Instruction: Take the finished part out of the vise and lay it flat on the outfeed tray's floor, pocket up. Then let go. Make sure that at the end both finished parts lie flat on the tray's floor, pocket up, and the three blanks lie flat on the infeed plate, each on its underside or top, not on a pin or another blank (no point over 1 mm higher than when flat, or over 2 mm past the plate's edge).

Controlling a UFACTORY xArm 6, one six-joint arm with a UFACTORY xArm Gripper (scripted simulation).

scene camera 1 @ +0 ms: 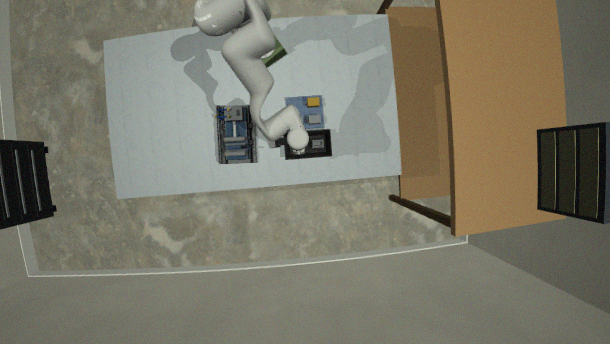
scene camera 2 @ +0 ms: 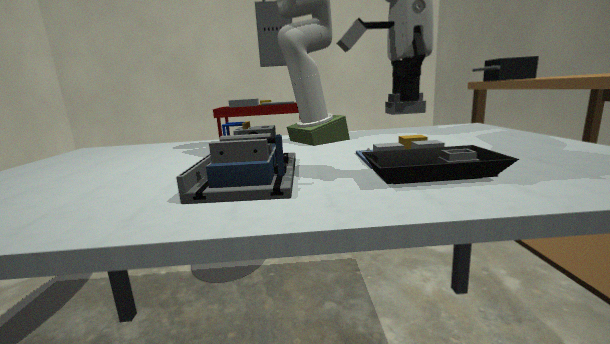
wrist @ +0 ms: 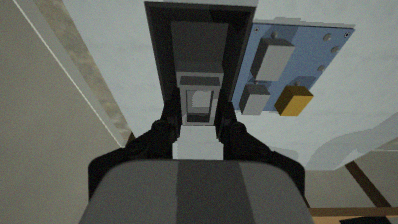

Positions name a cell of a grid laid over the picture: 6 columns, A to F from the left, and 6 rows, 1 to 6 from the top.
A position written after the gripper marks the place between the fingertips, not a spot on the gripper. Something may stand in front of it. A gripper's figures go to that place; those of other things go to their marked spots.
Scene:
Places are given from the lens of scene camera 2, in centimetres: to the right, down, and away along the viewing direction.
gripper (scene camera 2: D2): 18, -13, 57
vise (scene camera 2: C4): -9, 0, 54

